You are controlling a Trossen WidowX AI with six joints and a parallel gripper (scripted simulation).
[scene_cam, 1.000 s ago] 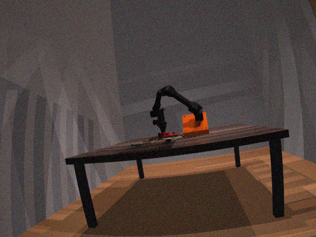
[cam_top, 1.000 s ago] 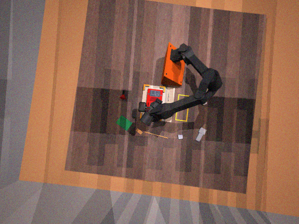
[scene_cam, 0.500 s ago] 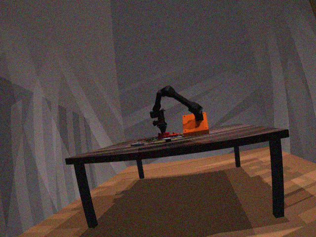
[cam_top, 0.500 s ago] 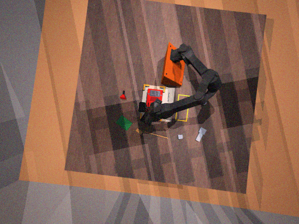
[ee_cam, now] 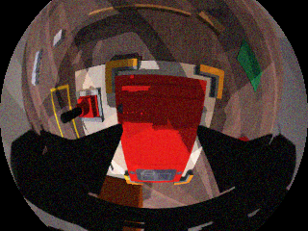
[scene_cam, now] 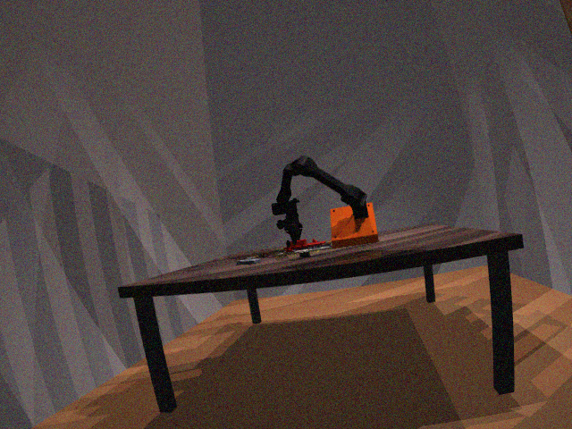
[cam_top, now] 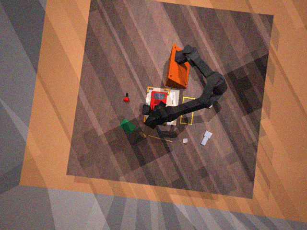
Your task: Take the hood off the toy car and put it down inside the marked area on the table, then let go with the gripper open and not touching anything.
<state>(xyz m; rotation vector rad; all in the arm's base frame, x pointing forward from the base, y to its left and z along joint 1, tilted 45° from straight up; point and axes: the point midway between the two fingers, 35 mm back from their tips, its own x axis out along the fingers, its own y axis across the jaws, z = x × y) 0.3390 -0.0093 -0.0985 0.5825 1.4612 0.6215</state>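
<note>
Right now the hood is 10 mm above my gripper tip. From my gripper tip the other things lie so: tan chip 170 mm ahead, 80 mm to the right, 30 mm below; thin stick 180 mm ahead, 50 mm to the left, 30 mm below; green block 190 mm to the right, 130 mm ahead, 30 mm below.
</note>
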